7 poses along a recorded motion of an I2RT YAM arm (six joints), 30 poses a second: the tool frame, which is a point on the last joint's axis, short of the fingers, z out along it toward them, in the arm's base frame.
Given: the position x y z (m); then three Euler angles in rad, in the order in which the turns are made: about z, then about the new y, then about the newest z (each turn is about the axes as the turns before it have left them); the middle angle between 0 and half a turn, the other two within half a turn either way.
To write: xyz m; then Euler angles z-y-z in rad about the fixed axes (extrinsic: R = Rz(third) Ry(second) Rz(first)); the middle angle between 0 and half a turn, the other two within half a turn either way. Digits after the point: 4 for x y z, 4 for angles.
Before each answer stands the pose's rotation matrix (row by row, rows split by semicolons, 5 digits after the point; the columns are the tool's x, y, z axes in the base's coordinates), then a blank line. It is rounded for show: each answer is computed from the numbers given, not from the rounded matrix.
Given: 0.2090, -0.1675, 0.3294, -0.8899, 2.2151, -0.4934
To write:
-0.70101 0.50526 0.50329; 0.11290 0.77545 -0.62123; -0.70416 -0.37867 -0.60064

0.2090, -0.1675, 0.3294, -0.4934, 2.2151, -0.8899
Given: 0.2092, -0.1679, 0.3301, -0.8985, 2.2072, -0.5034
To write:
-0.70164 0.50678 0.50087; 0.10686 0.76984 -0.62923; -0.70447 -0.38797 -0.59431

0.2092, -0.1679, 0.3301, -0.5034, 2.2072, -0.8985
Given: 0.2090, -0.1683, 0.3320, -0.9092, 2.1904, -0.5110
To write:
-0.69707 0.51374 0.50017; 0.09920 0.75997 -0.64234; -0.71011 -0.39814 -0.58071

0.2090, -0.1683, 0.3320, -0.5110, 2.1904, -0.9092
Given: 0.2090, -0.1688, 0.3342, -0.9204, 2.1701, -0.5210
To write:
-0.69236 0.52025 0.49998; 0.08796 0.74861 -0.65715; -0.71617 -0.41100 -0.56407

0.2090, -0.1688, 0.3342, -0.5210, 2.1701, -0.9204
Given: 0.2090, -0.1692, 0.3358, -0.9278, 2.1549, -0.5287
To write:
-0.68918 0.52425 0.50019; 0.07863 0.74034 -0.66762; -0.72031 -0.42078 -0.55145

0.2090, -0.1692, 0.3358, -0.5287, 2.1549, -0.9278
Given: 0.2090, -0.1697, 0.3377, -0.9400, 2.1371, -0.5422
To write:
-0.68776 0.52845 0.49772; 0.06678 0.72877 -0.68149; -0.72286 -0.43547 -0.53652

0.2090, -0.1697, 0.3377, -0.5422, 2.1371, -0.9400
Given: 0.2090, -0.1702, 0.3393, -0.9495, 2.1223, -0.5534
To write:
-0.68684 0.53146 0.49579; 0.05652 0.71913 -0.69257; -0.72461 -0.44766 -0.52397

0.2090, -0.1702, 0.3393, -0.5534, 2.1223, -0.9495
